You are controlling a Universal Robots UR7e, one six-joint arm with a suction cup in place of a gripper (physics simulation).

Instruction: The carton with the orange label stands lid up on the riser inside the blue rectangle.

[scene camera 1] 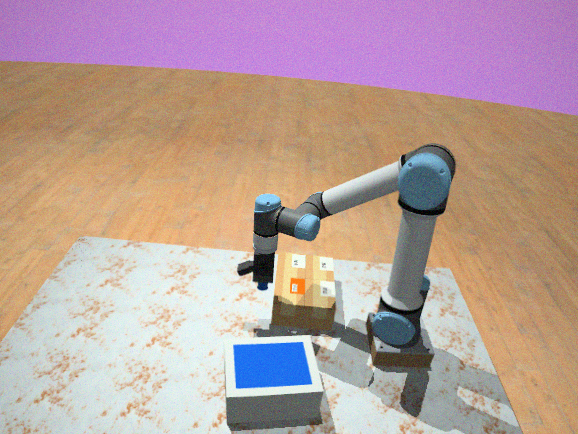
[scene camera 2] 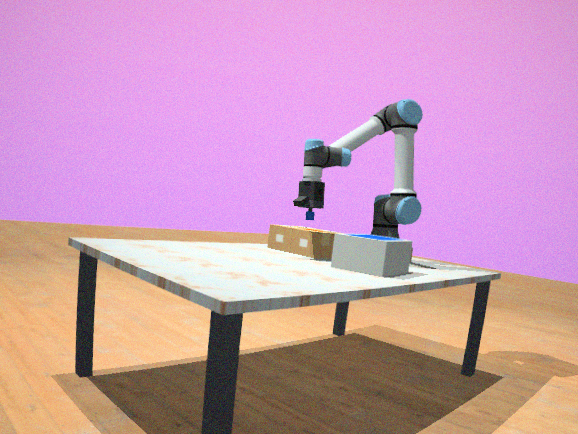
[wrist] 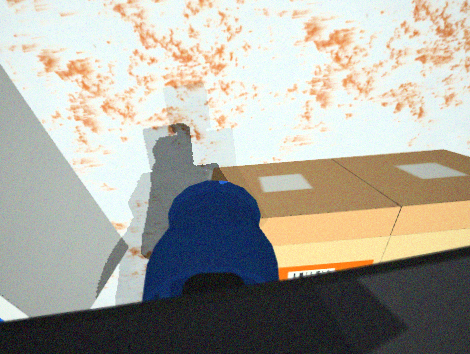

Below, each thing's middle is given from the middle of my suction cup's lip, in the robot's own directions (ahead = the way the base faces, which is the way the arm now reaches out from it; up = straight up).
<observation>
Right now my suction cup is 290 mm to the right of the riser (scene camera 1: pixel 265 377), 100 mm above it and 40 mm past it.
</observation>
